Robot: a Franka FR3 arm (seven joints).
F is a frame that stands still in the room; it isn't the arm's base.
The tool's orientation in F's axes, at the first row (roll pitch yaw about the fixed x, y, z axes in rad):
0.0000, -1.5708, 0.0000
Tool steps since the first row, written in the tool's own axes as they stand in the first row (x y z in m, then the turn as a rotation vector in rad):
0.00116, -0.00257, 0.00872, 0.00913, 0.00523, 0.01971
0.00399, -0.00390, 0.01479, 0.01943, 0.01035, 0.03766
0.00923, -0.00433, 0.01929, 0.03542, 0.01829, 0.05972
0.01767, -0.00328, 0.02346, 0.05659, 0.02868, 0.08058
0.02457, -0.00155, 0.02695, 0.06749, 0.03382, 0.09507
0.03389, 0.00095, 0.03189, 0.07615, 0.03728, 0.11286
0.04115, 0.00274, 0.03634, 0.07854, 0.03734, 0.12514
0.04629, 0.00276, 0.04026, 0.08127, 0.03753, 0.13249
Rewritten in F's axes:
-0.00872, -0.00257, 0.00116, -0.01971, 0.00523, 0.00913
-0.01479, -0.00390, 0.00399, -0.03766, 0.01035, 0.01943
-0.01929, -0.00433, 0.00923, -0.05972, 0.01829, 0.03542
-0.02346, -0.00328, 0.01767, -0.08058, 0.02868, 0.05659
-0.02695, -0.00155, 0.02457, -0.09507, 0.03382, 0.06749
-0.03189, 0.00095, 0.03389, -0.11286, 0.03728, 0.07615
-0.03634, 0.00274, 0.04115, -0.12514, 0.03734, 0.07854
-0.04026, 0.00276, 0.04629, -0.13249, 0.03753, 0.08127

